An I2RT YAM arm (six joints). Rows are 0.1 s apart.
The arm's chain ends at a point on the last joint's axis. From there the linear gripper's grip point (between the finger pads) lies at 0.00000 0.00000 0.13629 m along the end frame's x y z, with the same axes.
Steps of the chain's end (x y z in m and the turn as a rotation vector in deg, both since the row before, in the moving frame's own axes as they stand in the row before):
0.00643, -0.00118, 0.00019, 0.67, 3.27, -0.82
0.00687, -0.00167, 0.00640, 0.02, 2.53, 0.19
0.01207, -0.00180, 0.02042, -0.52, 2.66, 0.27
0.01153, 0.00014, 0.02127, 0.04, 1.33, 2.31
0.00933, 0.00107, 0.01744, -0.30, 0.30, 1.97
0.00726, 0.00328, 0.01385, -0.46, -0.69, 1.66
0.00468, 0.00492, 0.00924, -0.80, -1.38, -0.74
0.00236, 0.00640, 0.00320, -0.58, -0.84, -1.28
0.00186, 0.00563, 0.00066, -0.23, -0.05, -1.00
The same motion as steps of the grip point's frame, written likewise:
0.01419, -0.00283, -0.00004, 0.67, 3.27, -0.82
0.01289, -0.00171, 0.00627, 0.02, 2.53, 0.19
0.01839, -0.00055, 0.02027, -0.52, 2.66, 0.27
0.01469, 0.00011, 0.02123, 0.04, 1.33, 2.31
0.01003, 0.00180, 0.01744, -0.30, 0.30, 1.97
0.00560, 0.00435, 0.01384, -0.46, -0.69, 1.66
0.00141, 0.00684, 0.00919, -0.80, -1.38, -0.74
0.00038, 0.00780, 0.00318, -0.58, -0.84, -1.28
0.00175, 0.00618, 0.00066, -0.23, -0.05, -1.00

